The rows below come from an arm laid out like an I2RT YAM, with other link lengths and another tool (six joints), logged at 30 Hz.
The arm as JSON. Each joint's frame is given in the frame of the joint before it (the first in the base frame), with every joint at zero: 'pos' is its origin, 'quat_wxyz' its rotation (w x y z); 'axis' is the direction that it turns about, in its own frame. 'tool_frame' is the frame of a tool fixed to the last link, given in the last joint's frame.
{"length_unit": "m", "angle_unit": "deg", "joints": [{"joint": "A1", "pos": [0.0, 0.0, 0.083], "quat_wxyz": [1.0, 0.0, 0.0, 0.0], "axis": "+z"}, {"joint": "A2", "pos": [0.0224, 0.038, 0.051], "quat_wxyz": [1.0, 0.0, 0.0, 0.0], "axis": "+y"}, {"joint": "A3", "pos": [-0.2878, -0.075, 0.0], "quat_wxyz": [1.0, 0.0, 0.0, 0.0], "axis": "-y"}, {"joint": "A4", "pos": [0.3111, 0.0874, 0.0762], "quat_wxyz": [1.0, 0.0, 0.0, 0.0], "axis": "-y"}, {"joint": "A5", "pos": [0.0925, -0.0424, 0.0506], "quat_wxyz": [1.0, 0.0, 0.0, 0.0], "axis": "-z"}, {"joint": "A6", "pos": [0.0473, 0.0, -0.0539], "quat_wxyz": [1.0, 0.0, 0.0, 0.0], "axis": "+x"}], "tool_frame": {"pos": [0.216, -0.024, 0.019], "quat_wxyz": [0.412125, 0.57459, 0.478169, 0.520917]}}
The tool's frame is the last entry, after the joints.
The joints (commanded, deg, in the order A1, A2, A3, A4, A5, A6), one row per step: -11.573, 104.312, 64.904, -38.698, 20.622, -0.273; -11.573, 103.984, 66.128, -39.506, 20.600, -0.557; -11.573, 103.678, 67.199, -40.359, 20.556, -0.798; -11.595, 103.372, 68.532, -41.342, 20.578, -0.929; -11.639, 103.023, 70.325, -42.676, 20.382, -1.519; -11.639, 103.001, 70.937, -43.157, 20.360, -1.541; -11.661, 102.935, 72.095, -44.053, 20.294, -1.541; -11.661, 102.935, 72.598, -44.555, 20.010, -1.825; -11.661, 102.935, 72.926, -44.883, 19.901, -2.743; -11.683, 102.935, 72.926, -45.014, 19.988, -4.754; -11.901, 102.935, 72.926, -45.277, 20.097, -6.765; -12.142, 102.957, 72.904, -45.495, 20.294, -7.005; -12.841, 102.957, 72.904, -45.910, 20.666, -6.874; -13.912, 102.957, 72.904, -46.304, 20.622, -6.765; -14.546, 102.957, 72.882, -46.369, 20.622, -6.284; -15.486, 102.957, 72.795, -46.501, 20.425, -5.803
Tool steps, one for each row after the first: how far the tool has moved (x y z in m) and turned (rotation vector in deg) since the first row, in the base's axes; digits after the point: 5 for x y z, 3 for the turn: 0.00624, -0.00109, 0.00934, -0.163, -0.624, 0.264; 0.01080, -0.00176, 0.01749, -0.259, -1.053, 0.494; 0.01621, -0.00311, 0.02746, -0.432, -1.640, 0.586; 0.02331, -0.00393, 0.04009, -0.495, -2.242, 1.125; 0.02518, -0.00421, 0.04370, -0.510, -2.387, 1.150; 0.02868, -0.00485, 0.05074, -0.517, -2.721, 1.144; 0.03001, -0.00382, 0.05290, -0.289, -2.672, 1.470; 0.03110, -0.00327, 0.05444, -0.318, -2.342, 2.334; 0.03115, -0.00316, 0.05434, -0.660, -1.423, 4.125; 0.02975, -0.00454, 0.05402, -0.985, -0.366, 5.715; 0.02736, -0.00692, 0.05366, -1.136, 0.032, 5.647; 0.02200, -0.01354, 0.05365, -1.357, 0.484, 4.741; 0.01585, -0.02138, 0.05290, -1.190, 0.822, 3.587; 0.01267, -0.02634, 0.05266, -1.104, 0.724, 2.514; 0.00769, -0.03263, 0.05147, -0.796, 0.702, 1.184
